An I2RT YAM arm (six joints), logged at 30 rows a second.
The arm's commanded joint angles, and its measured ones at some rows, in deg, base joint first. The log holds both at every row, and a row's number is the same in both.
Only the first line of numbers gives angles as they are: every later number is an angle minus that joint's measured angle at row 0.
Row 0, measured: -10.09 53.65 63.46 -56.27 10.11 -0.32
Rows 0 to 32, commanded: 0.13 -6.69 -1.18 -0.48 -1.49 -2.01; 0.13 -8.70 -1.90 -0.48 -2.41 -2.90; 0.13 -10.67 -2.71 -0.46 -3.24 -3.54; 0.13 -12.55 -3.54 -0.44 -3.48 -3.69; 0.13 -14.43 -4.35 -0.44 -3.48 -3.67; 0.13 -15.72 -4.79 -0.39 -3.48 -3.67; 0.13 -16.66 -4.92 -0.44 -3.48 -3.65; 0.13 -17.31 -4.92 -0.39 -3.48 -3.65; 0.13 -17.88 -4.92 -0.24 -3.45 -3.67; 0.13 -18.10 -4.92 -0.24 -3.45 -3.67; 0.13 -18.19 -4.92 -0.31 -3.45 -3.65; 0.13 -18.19 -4.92 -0.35 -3.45 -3.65; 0.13 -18.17 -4.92 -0.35 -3.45 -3.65; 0.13 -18.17 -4.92 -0.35 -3.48 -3.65; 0.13 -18.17 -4.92 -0.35 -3.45 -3.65; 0.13 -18.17 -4.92 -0.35 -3.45 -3.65; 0.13 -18.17 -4.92 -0.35 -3.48 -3.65; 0.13 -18.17 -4.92 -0.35 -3.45 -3.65; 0.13 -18.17 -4.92 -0.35 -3.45 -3.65; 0.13 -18.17 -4.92 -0.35 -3.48 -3.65; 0.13 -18.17 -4.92 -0.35 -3.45 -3.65; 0.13 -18.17 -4.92 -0.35 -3.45 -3.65; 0.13 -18.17 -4.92 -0.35 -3.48 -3.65; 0.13 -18.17 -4.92 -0.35 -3.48 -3.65; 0.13 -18.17 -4.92 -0.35 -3.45 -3.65; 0.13 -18.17 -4.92 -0.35 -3.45 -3.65; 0.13 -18.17 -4.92 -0.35 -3.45 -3.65; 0.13 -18.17 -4.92 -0.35 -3.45 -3.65; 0.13 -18.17 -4.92 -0.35 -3.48 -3.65; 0.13 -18.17 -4.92 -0.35 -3.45 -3.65; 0.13 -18.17 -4.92 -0.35 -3.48 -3.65; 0.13 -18.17 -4.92 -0.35 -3.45 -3.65; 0.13 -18.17 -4.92 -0.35 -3.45 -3.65
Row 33, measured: 0.00 -18.08 -4.41 -0.33 -2.82 -2.90
